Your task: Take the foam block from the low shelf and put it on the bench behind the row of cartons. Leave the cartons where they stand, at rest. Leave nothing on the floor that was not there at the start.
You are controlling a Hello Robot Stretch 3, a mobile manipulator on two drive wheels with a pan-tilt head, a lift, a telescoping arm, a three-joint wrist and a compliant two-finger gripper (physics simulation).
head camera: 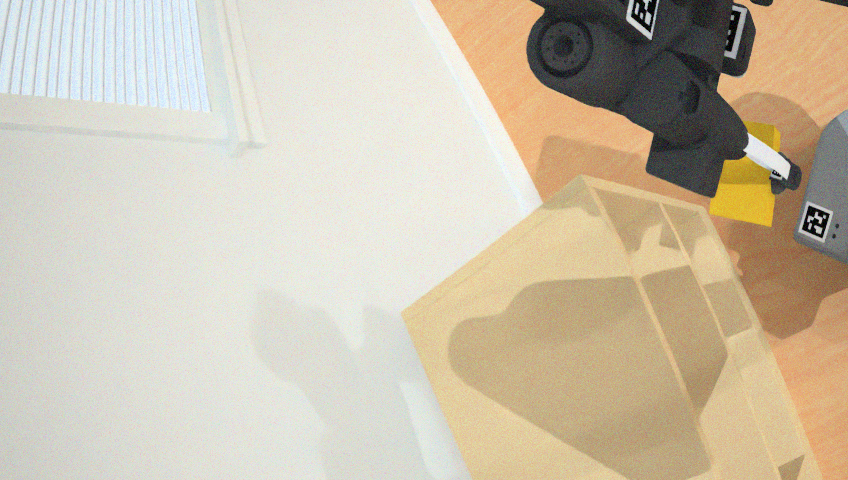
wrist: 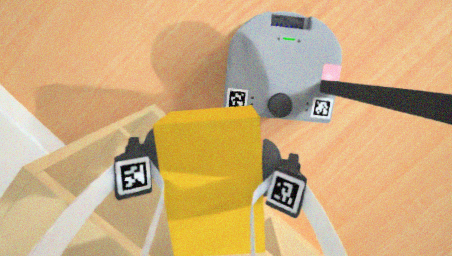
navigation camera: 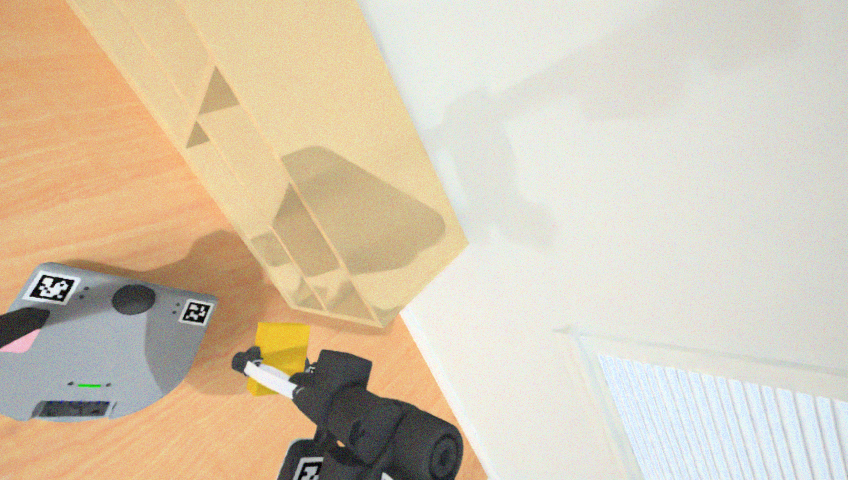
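Where they show: gripper, fingertip midpoint: (head camera: 751, 162) (navigation camera: 273, 362); robot's base at its link origin: (navigation camera: 133, 297).
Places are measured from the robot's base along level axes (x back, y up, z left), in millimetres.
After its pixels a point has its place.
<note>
The yellow foam block (head camera: 743, 205) @(x -22, y 757, z -159 mm) (navigation camera: 284, 347) @(x -6, y 757, z -164 mm) (wrist: 212, 200) is held between the two fingertips of my gripper (head camera: 754, 173) @(x 21, y 714, z -172 mm) (navigation camera: 277, 361) @(x 21, y 714, z -172 mm) (wrist: 214, 151) @(x 21, y 714, z -172 mm), which is shut on it. In the wrist view a fingertip presses each side of the block. The block is in the air above the floor, beside the end of the pale wooden shelf (head camera: 505, 297) @(x -250, y 611, z -478 mm) (navigation camera: 357, 118) @(x -496, y 611, z -213 mm) (wrist: 97, 139) and apart from my base. The far fingertip is mostly hidden in the head view. The bench and the row of cartons do not show in these views.
My grey base (head camera: 836, 172) @(x 103, y 160, z -116 mm) (navigation camera: 113, 350) @(x 114, y 160, z -9 mm) (wrist: 285, 60) stands on the wooden floor near the shelf's end. A white wall (head camera: 357, 178) @(x -201, y 564, z -873 mm) (navigation camera: 654, 208) @(x -387, y 1064, z -648 mm) runs behind the shelf, with a ribbed white panel (head camera: 107, 53) @(x -52, y 1057, z -1044 mm) (navigation camera: 731, 422) @(x -42, y 1094, z -1056 mm) in it. A black bar (wrist: 390, 97) crosses the wrist view's right.
</note>
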